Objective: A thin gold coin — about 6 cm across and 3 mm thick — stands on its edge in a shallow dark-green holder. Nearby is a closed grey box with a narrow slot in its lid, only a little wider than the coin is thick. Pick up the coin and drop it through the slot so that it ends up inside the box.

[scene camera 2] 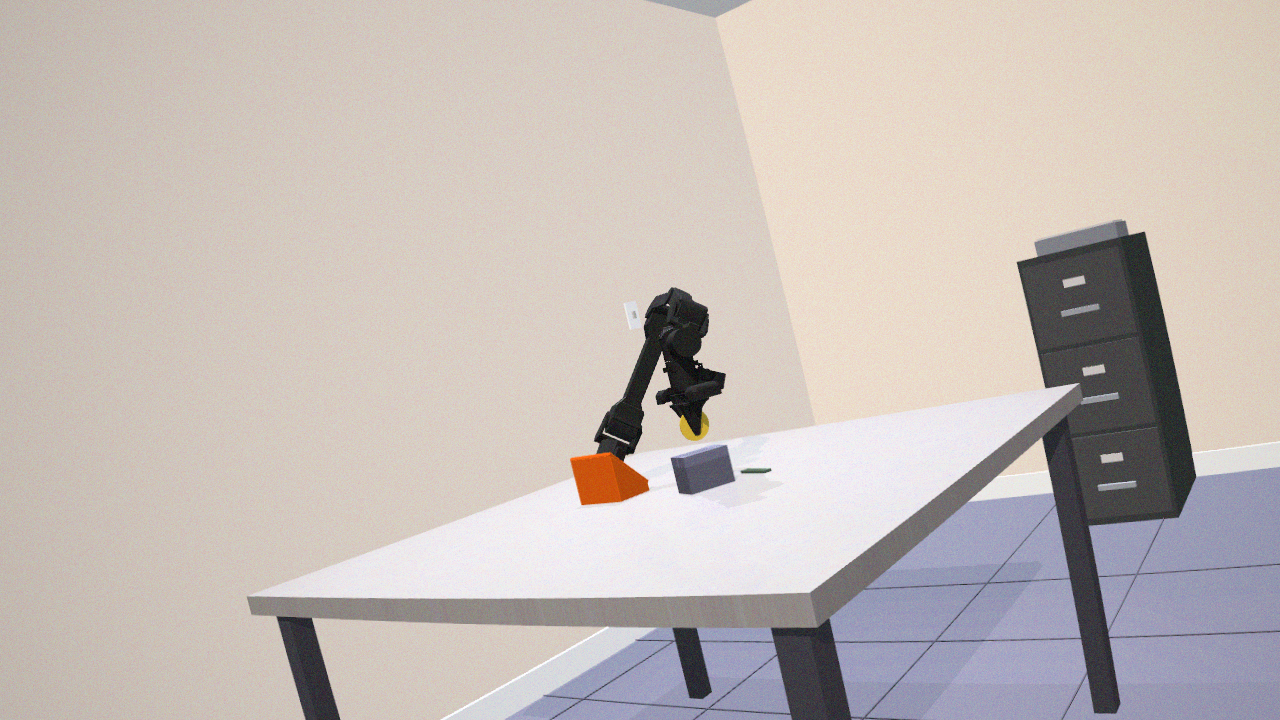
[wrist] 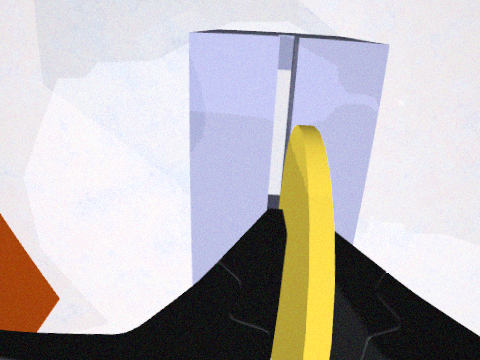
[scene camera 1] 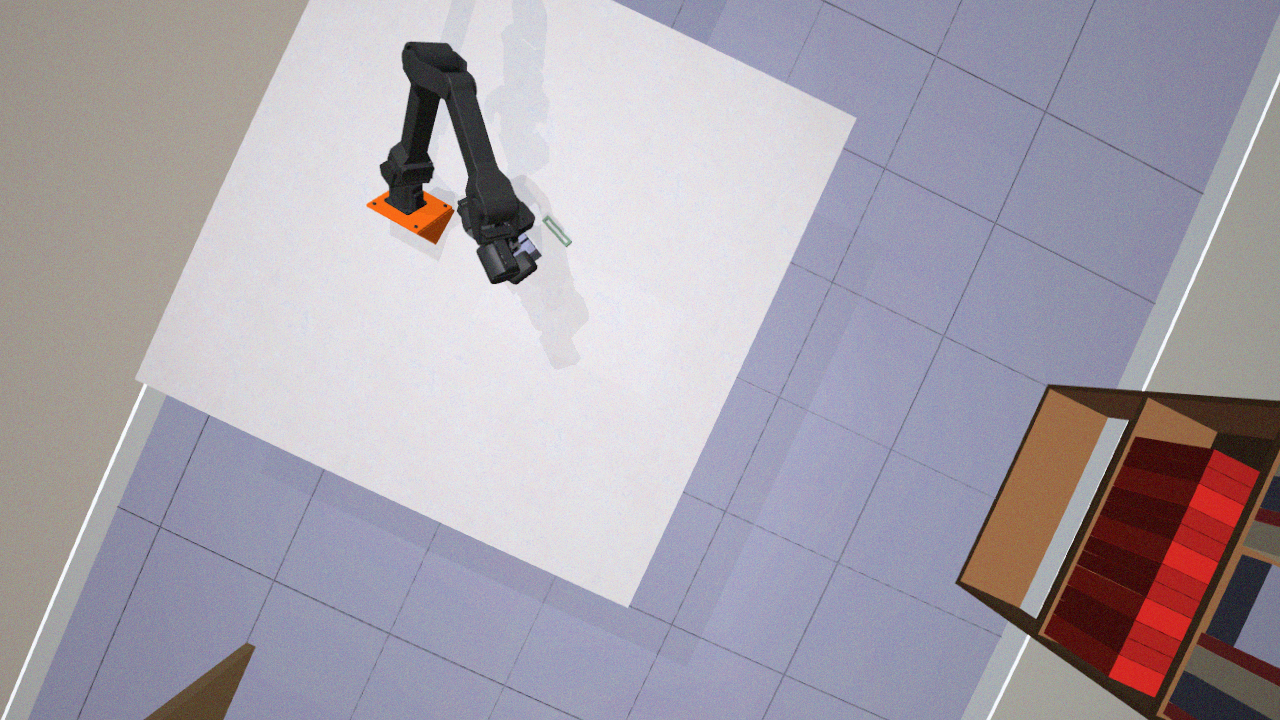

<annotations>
my gripper: holds a gold coin (wrist: pixel 305 317)
</annotations>
